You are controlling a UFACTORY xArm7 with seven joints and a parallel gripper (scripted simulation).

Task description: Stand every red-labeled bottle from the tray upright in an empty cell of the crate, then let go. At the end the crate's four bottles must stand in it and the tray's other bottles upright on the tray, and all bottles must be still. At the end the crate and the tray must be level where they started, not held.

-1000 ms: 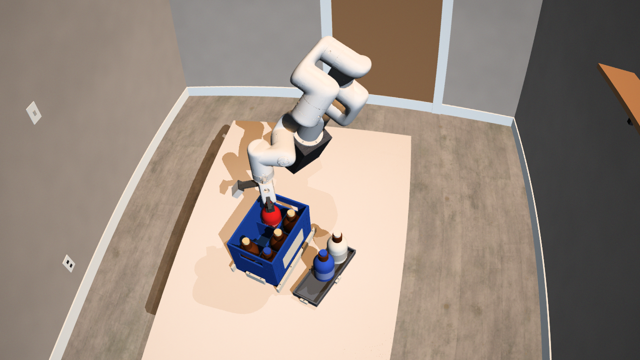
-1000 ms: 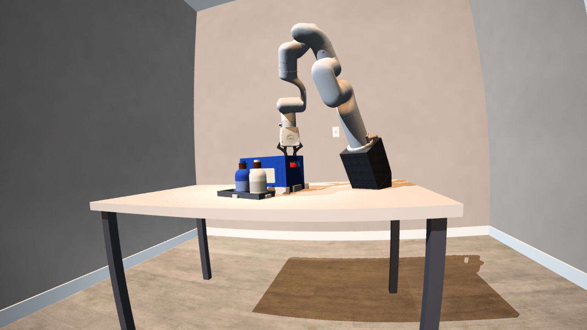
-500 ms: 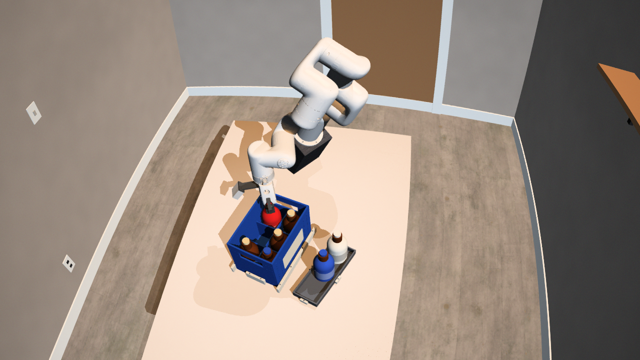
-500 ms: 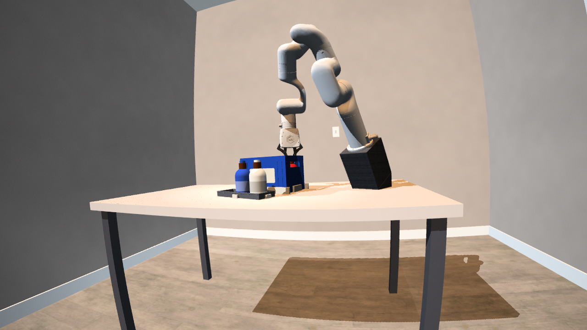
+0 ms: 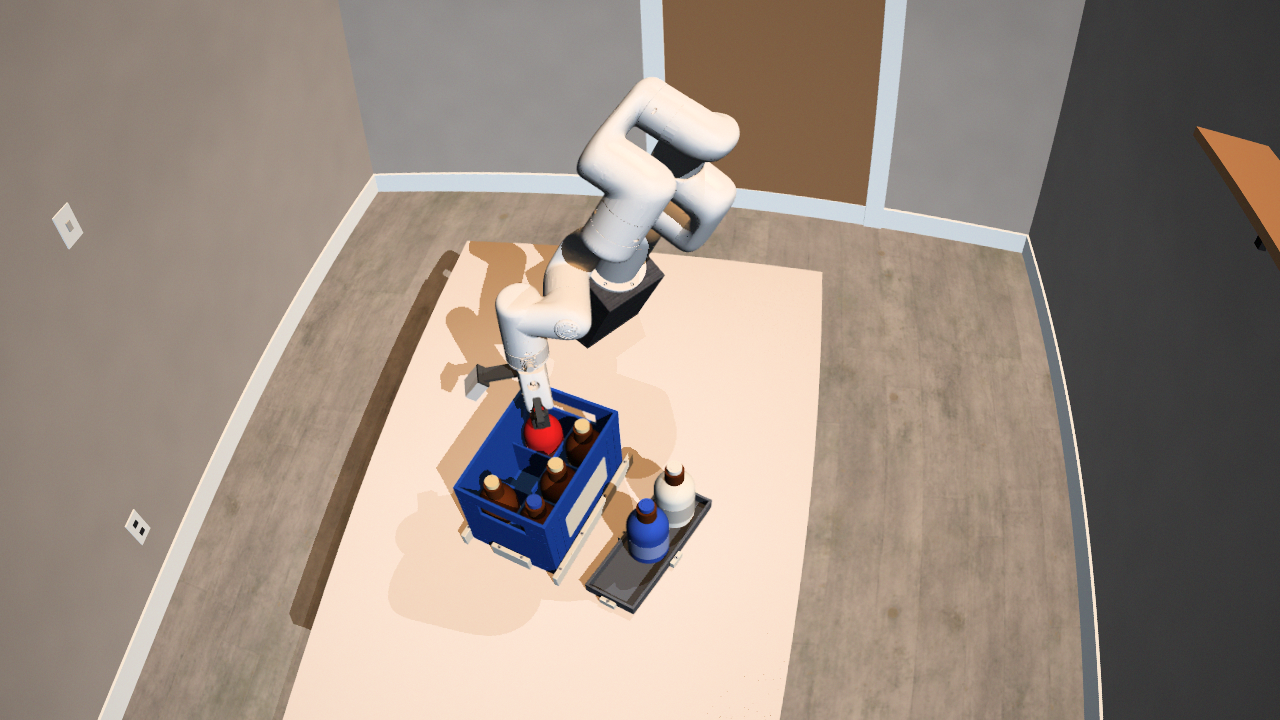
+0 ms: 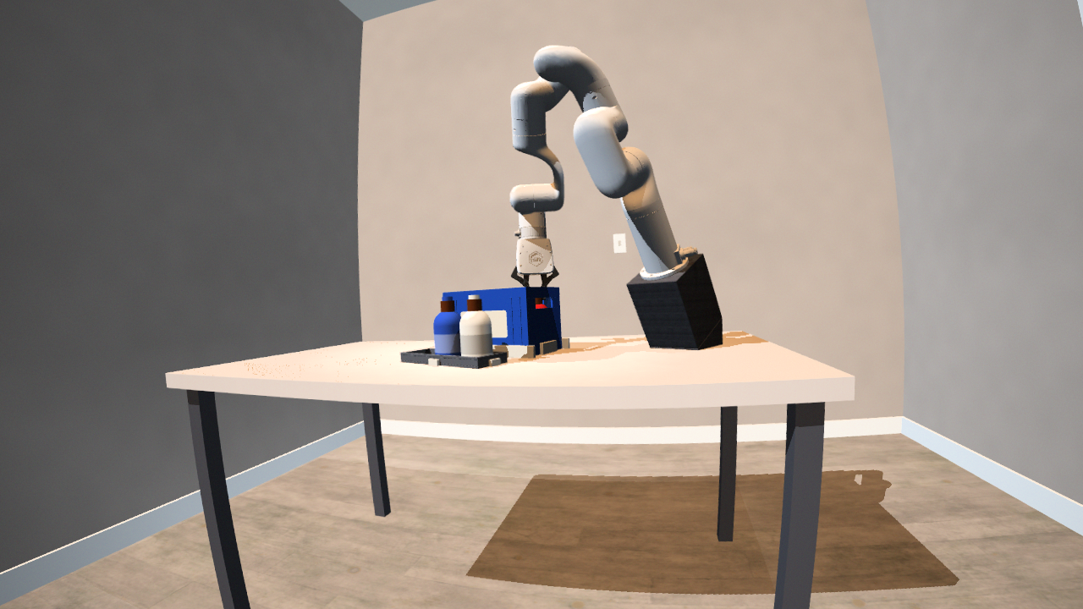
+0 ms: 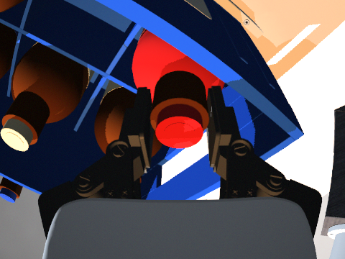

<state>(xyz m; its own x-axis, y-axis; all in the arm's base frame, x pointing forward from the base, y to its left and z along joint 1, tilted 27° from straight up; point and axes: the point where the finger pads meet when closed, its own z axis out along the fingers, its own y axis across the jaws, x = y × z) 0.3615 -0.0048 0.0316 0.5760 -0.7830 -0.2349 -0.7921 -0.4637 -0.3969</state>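
The red-labeled bottle is 7 cm below my hand. Also, from my hand: white-labeled bottle: 2 cm ahead, 27 cm to the left, 8 cm below; blue-labeled bottle: 11 cm ahead, 25 cm to the left, 8 cm below; blue crate: 9 cm ahead, 4 cm to the left, 8 cm below.
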